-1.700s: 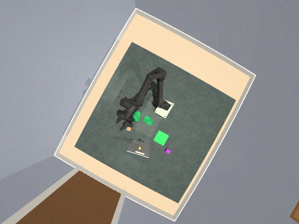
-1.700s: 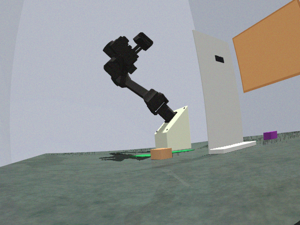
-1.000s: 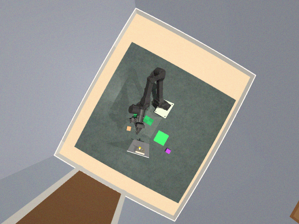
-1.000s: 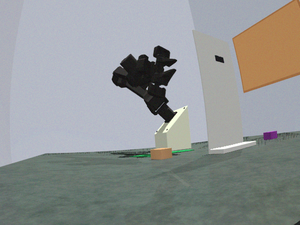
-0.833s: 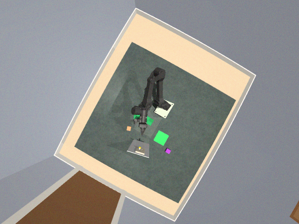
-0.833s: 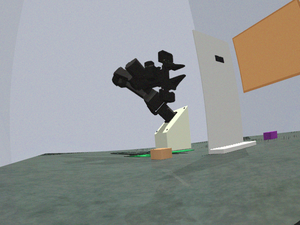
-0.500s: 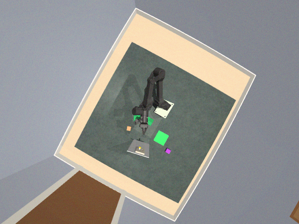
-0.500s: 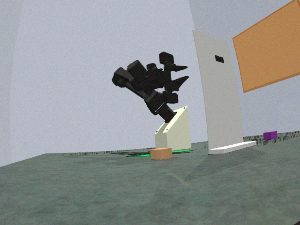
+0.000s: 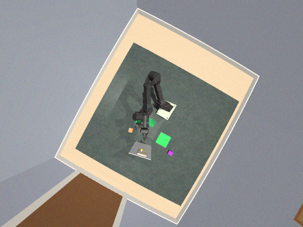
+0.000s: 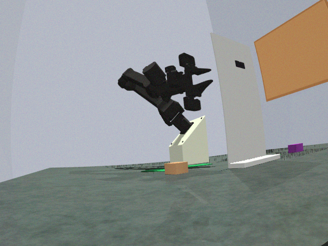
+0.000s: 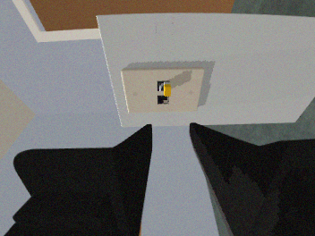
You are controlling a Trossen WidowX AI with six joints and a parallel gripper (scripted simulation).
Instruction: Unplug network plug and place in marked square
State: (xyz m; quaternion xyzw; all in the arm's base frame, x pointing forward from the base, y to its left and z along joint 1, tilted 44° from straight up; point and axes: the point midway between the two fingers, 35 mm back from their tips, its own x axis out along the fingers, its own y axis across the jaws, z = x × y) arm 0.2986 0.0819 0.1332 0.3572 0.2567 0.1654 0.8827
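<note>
The network plug lies 90 mm ahead of my gripper tip and 30 mm to the left of it. The rest, counted from my gripper tip: bright green marked square (270 mm below, 180 mm to the left, 60 mm behind); then upright panel (110 mm below, 100 mm ahead, 50 mm to the left); then orange block (260 mm below, 150 mm to the right, 60 mm ahead).
</note>
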